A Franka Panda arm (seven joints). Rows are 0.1 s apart.
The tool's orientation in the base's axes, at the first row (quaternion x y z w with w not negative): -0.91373 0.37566 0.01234 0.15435
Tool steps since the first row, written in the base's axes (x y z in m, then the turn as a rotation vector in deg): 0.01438 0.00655 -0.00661 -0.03 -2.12 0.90; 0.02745 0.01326 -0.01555 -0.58 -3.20 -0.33; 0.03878 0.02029 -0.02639 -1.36 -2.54 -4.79; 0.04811 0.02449 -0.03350 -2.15 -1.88 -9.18; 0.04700 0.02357 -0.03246 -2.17 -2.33 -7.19; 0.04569 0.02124 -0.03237 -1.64 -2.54 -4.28
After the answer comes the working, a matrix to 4 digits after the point.
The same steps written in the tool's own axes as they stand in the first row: 0.00676 -0.01251 0.00954 1.30 1.20 -1.48; 0.01280 -0.02359 0.02123 1.81 2.63 -0.67; 0.01763 -0.03317 0.03466 1.42 3.95 3.69; 0.02244 -0.04048 0.04352 1.01 5.25 7.99; 0.02213 -0.03938 0.04216 1.03 5.02 5.96; 0.02276 -0.03694 0.04127 1.15 4.00 3.18
The tool's axes in the first row as the columns of a matrix, in the base's axes (rounded; the answer above uses it unrounded):
0.7175 -0.6903 0.0934
-0.6827 -0.6701 0.2913
-0.1385 -0.2728 -0.9520

